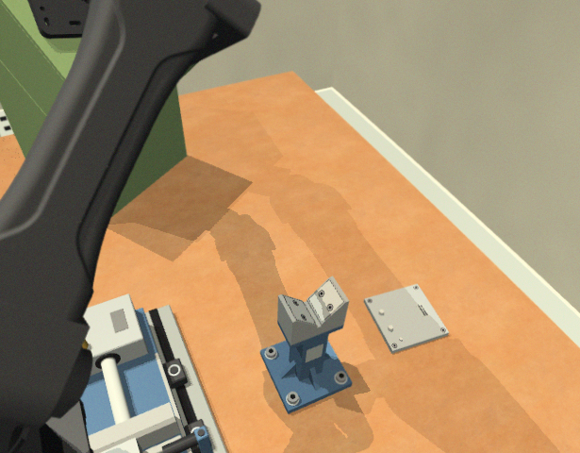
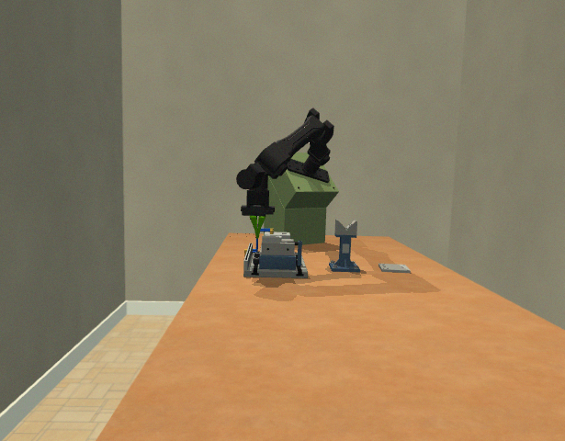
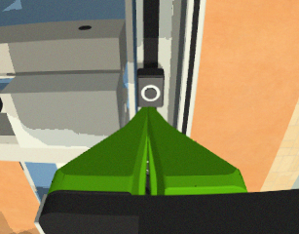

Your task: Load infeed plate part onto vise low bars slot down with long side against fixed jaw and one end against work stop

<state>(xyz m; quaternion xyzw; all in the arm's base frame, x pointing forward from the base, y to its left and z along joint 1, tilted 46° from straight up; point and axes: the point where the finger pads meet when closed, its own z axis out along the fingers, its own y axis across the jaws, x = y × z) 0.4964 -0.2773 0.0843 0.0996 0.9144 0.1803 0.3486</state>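
My gripper is now 4 cm to the right of the grey part and 2 cm above it. From my hand the other things lie so: fixed jaw (6 cm to the left, 4 cm ahead, 3 cm below); then moving jaw (7 cm to the left, 3 cm below, 3 cm behind); then work stop (11 cm to the left, 2 cm below, 1 cm ahead).
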